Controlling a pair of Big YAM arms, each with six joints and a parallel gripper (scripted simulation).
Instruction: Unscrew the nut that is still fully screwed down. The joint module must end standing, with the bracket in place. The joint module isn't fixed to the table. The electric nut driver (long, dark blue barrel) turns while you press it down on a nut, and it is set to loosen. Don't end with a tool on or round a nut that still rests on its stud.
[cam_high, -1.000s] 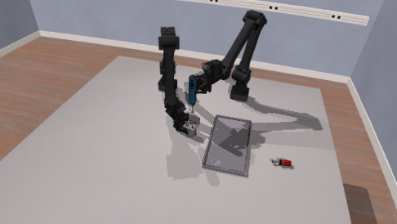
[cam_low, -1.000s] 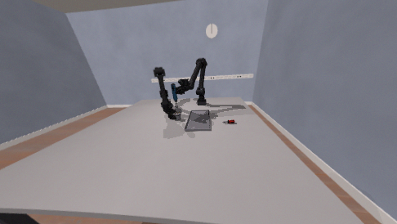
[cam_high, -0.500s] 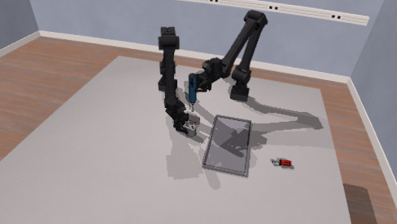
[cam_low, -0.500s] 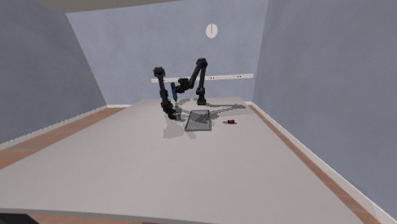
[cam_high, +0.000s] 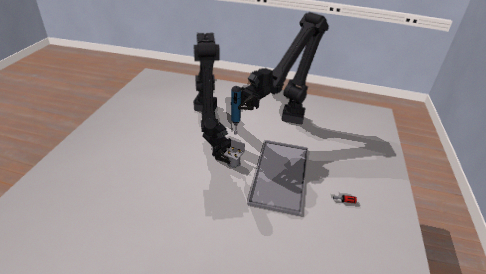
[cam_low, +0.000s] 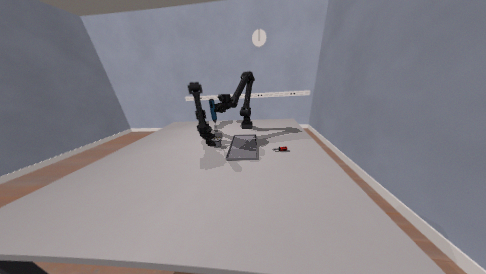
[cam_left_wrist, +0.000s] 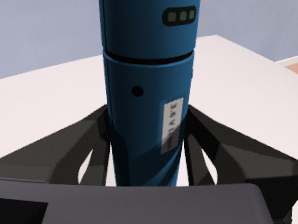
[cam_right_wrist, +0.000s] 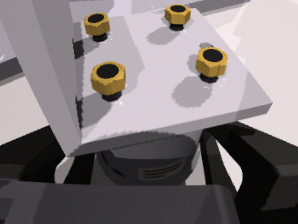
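The grey bracket lies 50 mm above my right hand. From my right hand the other things lie so: flat grey tray: 30 mm ahead, 220 mm to the left, 20 mm below; nut: 10 mm ahead, 20 mm to the right, 50 mm above; grey tip: 30 mm behind, 140 mm above.
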